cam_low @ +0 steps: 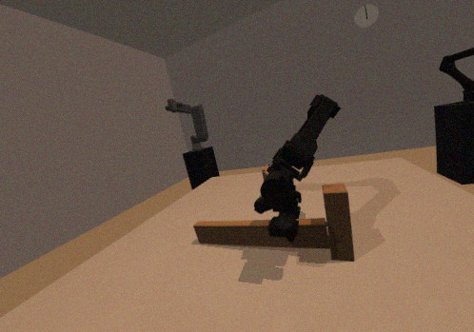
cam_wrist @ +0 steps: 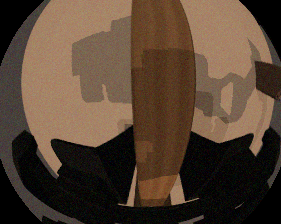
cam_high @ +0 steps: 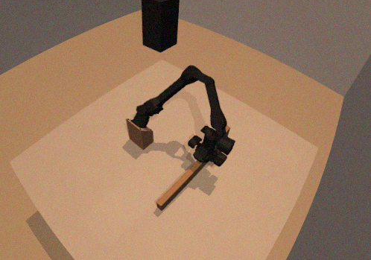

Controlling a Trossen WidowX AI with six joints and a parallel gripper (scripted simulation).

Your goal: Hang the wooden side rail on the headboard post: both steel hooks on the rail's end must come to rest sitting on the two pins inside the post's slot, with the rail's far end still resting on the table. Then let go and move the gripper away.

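Now: the headboard post 120 mm to the left of my gripper tip and 50 mm above it.
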